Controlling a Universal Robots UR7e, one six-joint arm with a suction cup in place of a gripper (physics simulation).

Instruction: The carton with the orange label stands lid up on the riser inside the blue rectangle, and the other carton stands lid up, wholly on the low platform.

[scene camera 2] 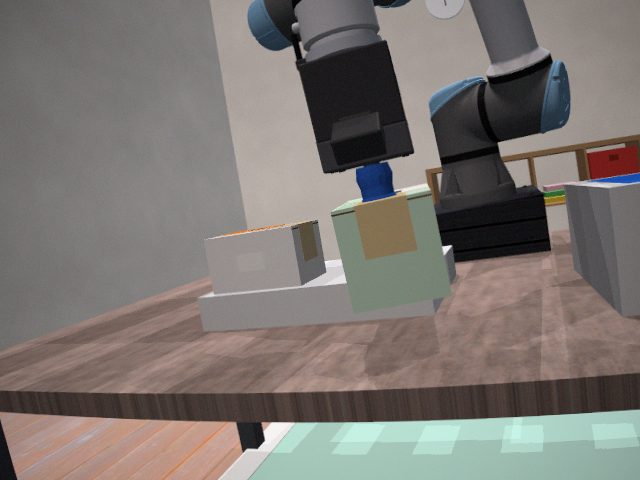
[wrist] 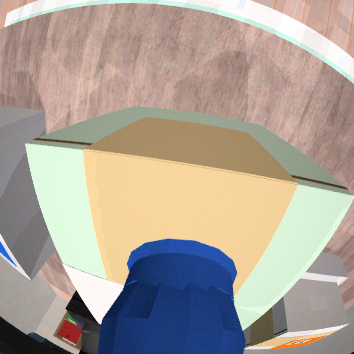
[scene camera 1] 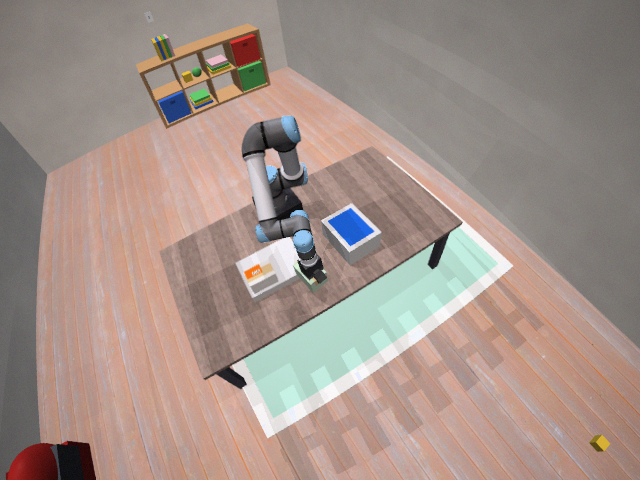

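My suction cup [scene camera 2: 376, 195] [wrist: 182, 255] is on the taped lid of the pale green carton [scene camera 1: 305, 276] [scene camera 2: 398, 279] [wrist: 60, 215] and holds it lid up, slightly tilted. In scene camera 2 the carton hangs at the right end of the low white platform [scene camera 1: 283, 249] [scene camera 2: 268, 311], overlapping its front side; its underside is hidden. The white carton [scene camera 1: 265, 283] [scene camera 2: 253, 263] [wrist: 320, 305] with the orange label [scene camera 1: 253, 272] [wrist: 300, 342] stands lid up on the platform's left part. The grey riser [scene camera 1: 357, 254] [scene camera 2: 594, 242] bears the blue rectangle [scene camera 1: 351, 226] on top.
The brown table [scene camera 1: 206, 310] [scene camera 2: 155, 361] carries the platform and riser. The riser stands to the right of the held carton in scene camera 1. The black arm base [scene camera 2: 493, 227] is behind them. A wooden shelf [scene camera 1: 202, 47] stands by the far wall.
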